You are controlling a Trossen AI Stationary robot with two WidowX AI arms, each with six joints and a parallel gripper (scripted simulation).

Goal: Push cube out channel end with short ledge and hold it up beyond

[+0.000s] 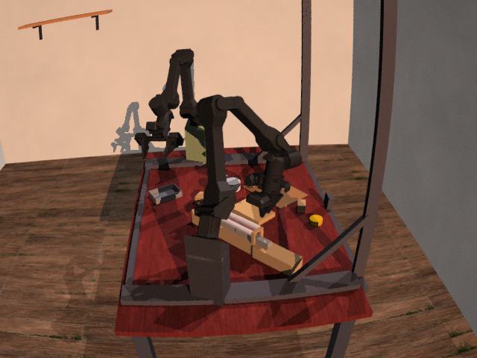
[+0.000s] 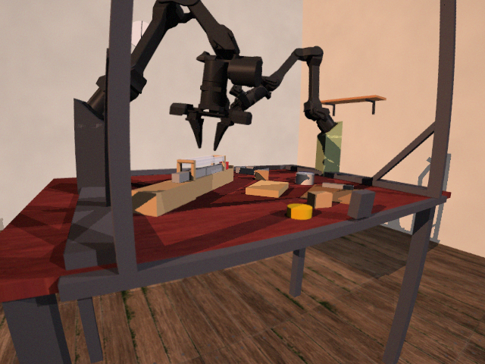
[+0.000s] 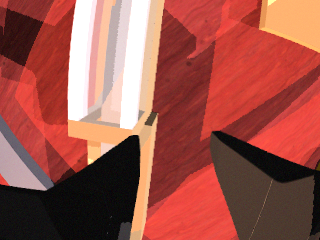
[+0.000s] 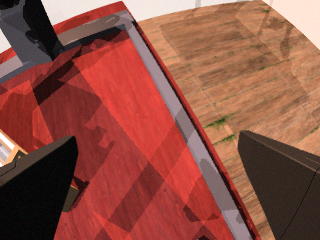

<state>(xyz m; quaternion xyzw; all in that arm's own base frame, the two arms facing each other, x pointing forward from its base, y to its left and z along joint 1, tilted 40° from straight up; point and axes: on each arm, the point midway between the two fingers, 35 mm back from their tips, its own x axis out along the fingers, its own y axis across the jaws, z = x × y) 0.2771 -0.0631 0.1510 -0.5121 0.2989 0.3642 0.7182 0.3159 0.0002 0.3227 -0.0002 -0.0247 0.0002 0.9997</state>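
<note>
My left hand is 100 mm short of the channel, 30 mm to the left of it and 100 mm above it. From my left hand the other things lie so: yellow disc 210 mm behind, 100 mm to the right, 140 mm below; grey tray 350 mm ahead, 370 mm to the right, 150 mm below; flat tan block 20 mm ahead, 200 mm to the right, 140 mm below.
</note>
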